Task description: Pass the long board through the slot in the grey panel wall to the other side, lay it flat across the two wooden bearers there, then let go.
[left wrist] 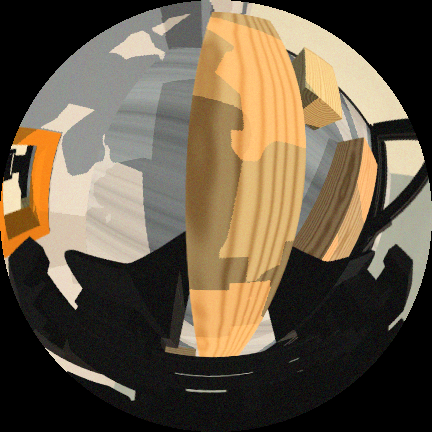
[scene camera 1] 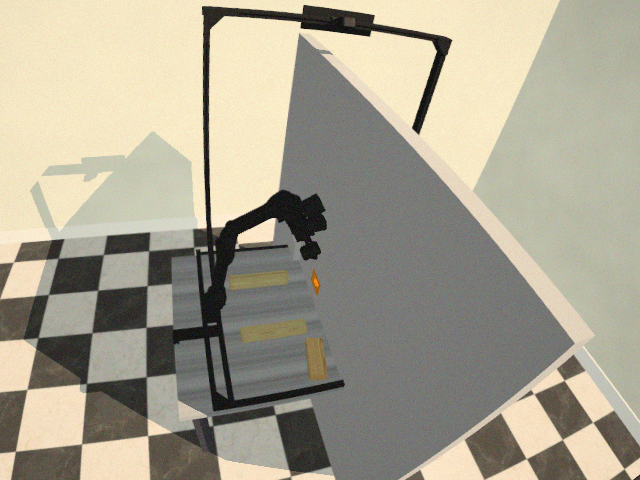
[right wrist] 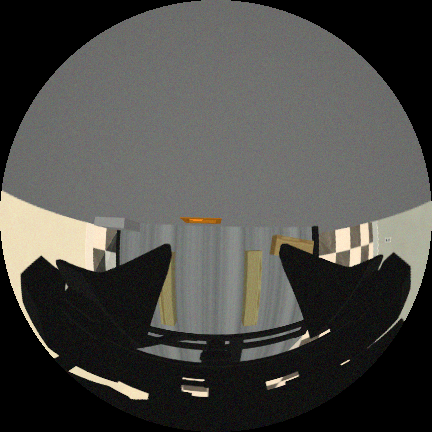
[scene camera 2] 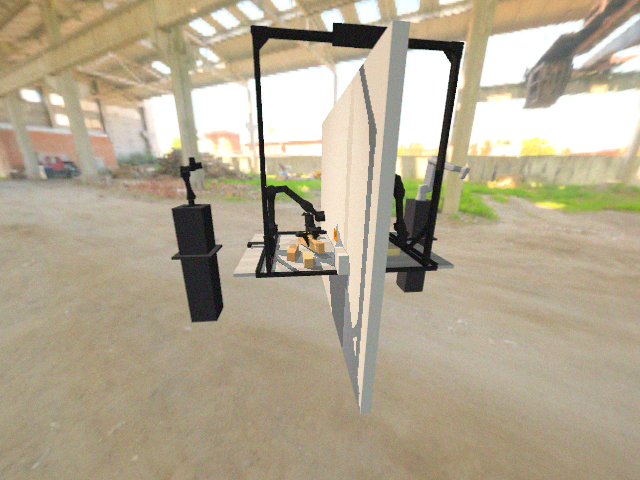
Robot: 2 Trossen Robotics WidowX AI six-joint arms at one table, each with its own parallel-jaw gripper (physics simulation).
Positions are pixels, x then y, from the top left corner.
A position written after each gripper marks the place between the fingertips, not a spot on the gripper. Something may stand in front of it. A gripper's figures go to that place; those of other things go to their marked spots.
Labels:
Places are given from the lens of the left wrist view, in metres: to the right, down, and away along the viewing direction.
left gripper [left wrist: 224,232]: 0.01, 0.01, 0.10
orange-framed slot [left wrist: 32,221]: -0.17, 0.01, 0.03
grey panel wall [left wrist: 82,110]: -0.12, -0.10, 0.05

